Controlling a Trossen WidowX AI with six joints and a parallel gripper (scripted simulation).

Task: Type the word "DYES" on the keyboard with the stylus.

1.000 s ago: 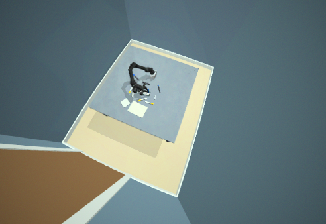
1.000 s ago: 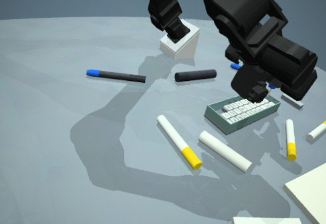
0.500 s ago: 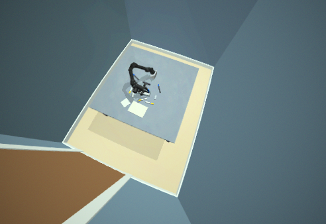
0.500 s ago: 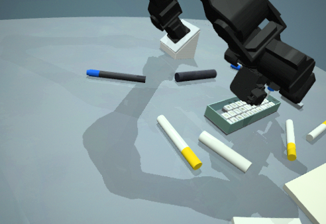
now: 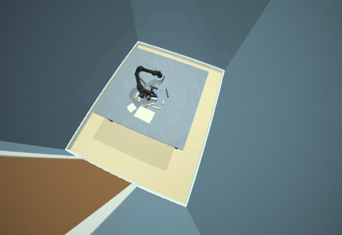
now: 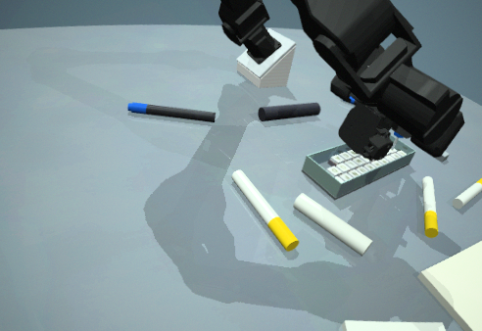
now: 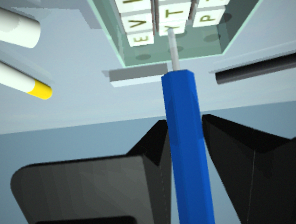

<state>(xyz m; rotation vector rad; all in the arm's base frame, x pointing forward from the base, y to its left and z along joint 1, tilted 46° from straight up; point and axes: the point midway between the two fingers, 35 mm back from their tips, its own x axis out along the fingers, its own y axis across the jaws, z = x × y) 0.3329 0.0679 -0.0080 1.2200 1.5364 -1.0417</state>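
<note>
My gripper tip is 8 cm to the left of the keyboard, 5 cm above it and 1 cm short of it. The rest, counted from my gripper tip: blue stylus: 1 cm below; then stylus tip: 5 cm below; then grey block: 11 cm to the left, 6 cm below, 1 cm ahead.
</note>
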